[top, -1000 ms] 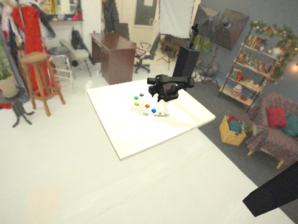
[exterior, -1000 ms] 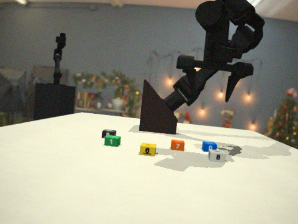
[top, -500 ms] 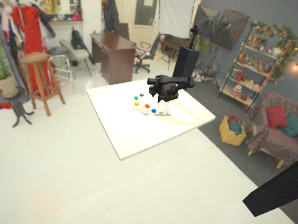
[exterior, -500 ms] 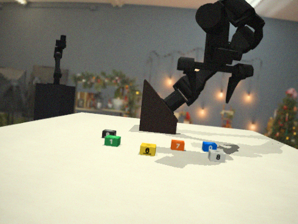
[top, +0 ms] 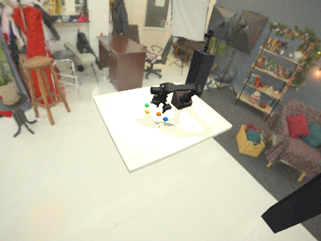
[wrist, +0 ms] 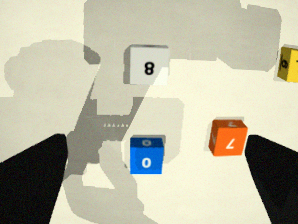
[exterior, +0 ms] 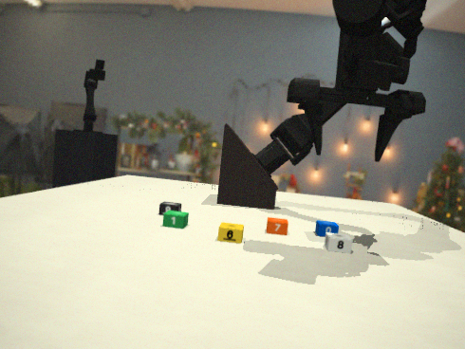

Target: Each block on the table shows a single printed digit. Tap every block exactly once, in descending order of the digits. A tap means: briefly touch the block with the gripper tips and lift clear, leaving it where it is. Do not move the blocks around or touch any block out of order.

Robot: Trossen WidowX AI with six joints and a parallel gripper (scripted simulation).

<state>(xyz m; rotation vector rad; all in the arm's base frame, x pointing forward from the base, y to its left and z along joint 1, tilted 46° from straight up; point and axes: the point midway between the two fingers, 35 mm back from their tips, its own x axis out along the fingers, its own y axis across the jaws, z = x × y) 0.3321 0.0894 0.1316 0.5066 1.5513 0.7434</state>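
Right now my gripper tip is 8 cm past the black block, 28 cm to the left of it and 12 cm above it. From my gripper tip the other things lie so: orange 7 block (5 cm behind, 9 cm to the right, 12 cm below); then white 8 block (1 cm ahead, 12 cm below); then blue 0 block (8 cm behind, 1 cm to the right, 12 cm below).
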